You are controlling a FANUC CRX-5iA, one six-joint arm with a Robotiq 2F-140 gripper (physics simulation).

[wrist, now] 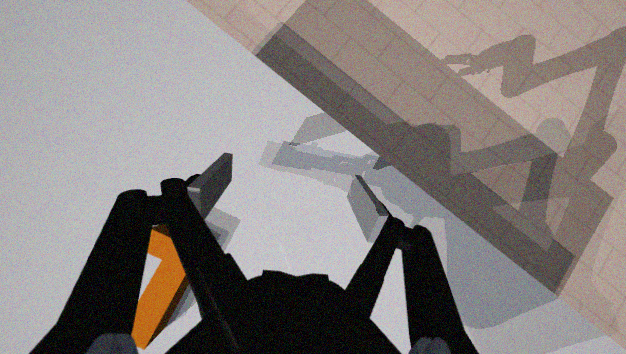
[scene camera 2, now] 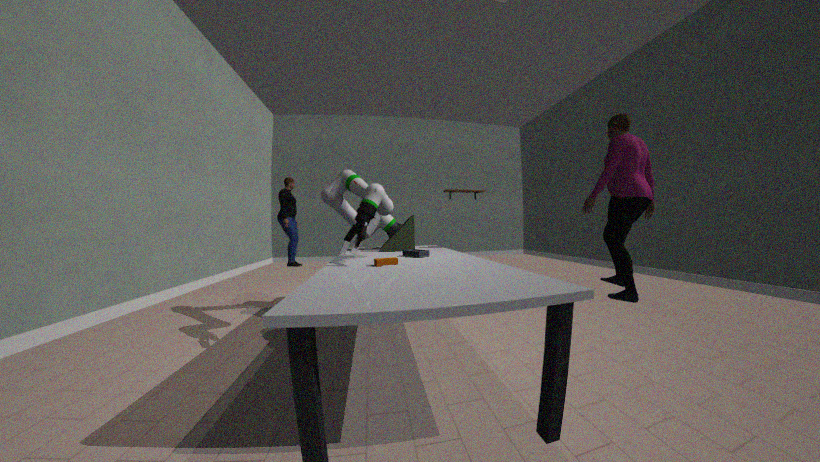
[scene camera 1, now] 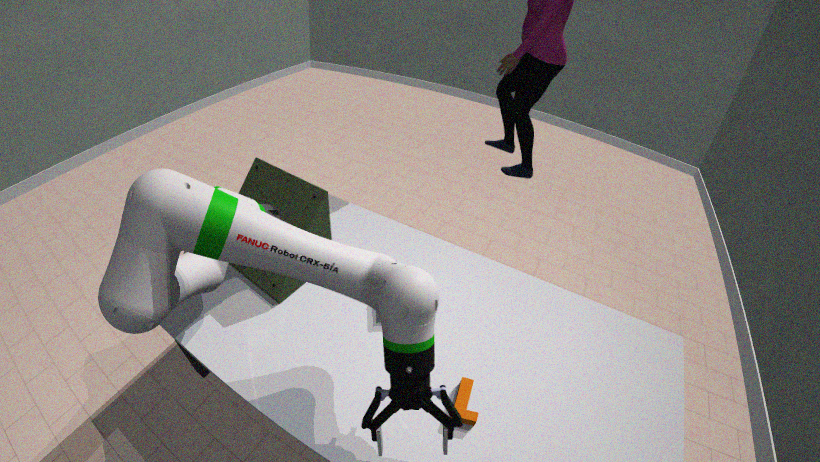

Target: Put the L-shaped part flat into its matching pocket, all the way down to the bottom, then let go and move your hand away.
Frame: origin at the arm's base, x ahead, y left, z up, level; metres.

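Where they show: gripper, fingertip midpoint: (wrist: pixel 294 177) (scene camera 2: pixel 347 253) (scene camera 1: pixel 412 451); arm's base, link origin: (scene camera 2: pixel 396 231).
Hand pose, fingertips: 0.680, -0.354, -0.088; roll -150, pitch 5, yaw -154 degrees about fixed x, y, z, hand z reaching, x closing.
Observation:
Each offset is from my fingertips to the top centre of the thing, as dx, dy, dz. Level surfaces: height alone.
The orange L-shaped part @[+0.064, +0.186, -0.024] (scene camera 1: pixel 464 404) (scene camera 2: pixel 385 261) (wrist: pixel 167 277) lies flat on the white table @[dz -0.054] (scene camera 1: pixel 573 367) (scene camera 2: pixel 436 292) (wrist: pixel 90 100). My gripper (scene camera 1: pixel 412 444) (scene camera 2: pixel 349 250) (wrist: pixel 294 177) is wide open and empty, above the table near its edge. In the first scene view the part is just right of the fingers; in the wrist view it shows behind the left finger's links. A low dark block @[-0.207, +0.396, -0.018] (scene camera 2: pixel 416 253) stands on the table beyond the part in the second scene view, mostly hidden by the arm in the first. Its pocket cannot be made out.
The dark green mount (scene camera 1: pixel 304 212) (scene camera 2: pixel 403 236) stands at the arm's base. A person in a magenta top (scene camera 1: pixel 546 34) (scene camera 2: pixel 628 166) stands on the floor beside the table. A person in black and blue (scene camera 2: pixel 288 220) stands at the back left. A wall shelf (scene camera 2: pixel 463 190) hangs behind.

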